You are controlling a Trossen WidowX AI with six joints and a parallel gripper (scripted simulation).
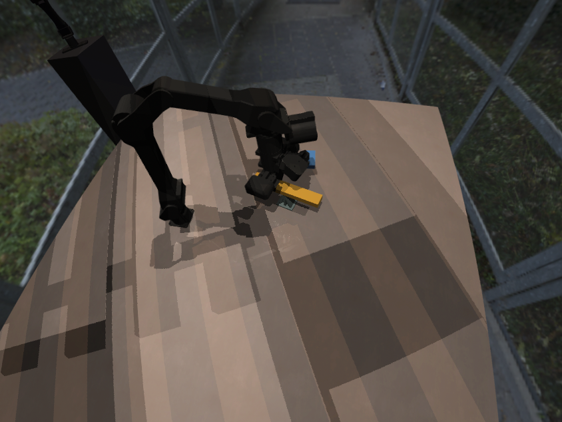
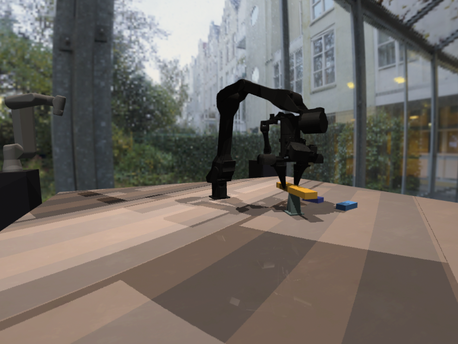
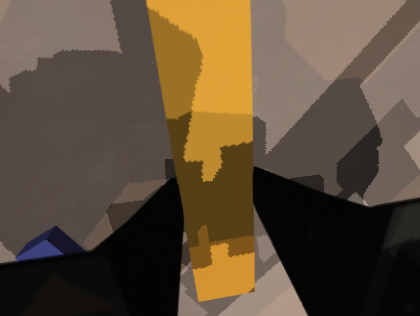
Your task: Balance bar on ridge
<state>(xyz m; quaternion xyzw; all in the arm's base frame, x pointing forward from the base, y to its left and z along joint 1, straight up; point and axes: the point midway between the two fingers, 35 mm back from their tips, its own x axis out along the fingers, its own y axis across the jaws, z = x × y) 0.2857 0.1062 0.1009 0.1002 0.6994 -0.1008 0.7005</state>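
Now: the orange bar 3 cm ahead of my gripper tip and 1 cm to the right of it. The rest, counted from my gripper tip: light blue block: 7 cm ahead, 17 cm to the left, 6 cm below; dark blue block: 6 cm behind, 15 cm to the left, 6 cm below.
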